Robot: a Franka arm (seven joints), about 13 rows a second.
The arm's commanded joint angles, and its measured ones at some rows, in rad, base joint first. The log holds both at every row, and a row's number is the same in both.
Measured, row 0:
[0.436, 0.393, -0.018, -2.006, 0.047, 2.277, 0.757]
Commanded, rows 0 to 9:
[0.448, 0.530, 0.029, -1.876, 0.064, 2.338, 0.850]
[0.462, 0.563, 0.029, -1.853, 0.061, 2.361, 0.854]
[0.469, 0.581, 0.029, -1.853, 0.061, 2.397, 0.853]
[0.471, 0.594, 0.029, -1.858, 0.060, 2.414, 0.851]
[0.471, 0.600, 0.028, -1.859, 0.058, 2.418, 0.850]
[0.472, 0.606, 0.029, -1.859, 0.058, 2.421, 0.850]
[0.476, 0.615, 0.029, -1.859, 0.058, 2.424, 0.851]
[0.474, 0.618, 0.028, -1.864, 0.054, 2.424, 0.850]
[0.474, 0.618, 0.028, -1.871, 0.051, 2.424, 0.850]
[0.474, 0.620, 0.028, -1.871, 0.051, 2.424, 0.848]
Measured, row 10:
[0.469, 0.610, 0.030, -1.881, 0.047, 2.423, 0.847]
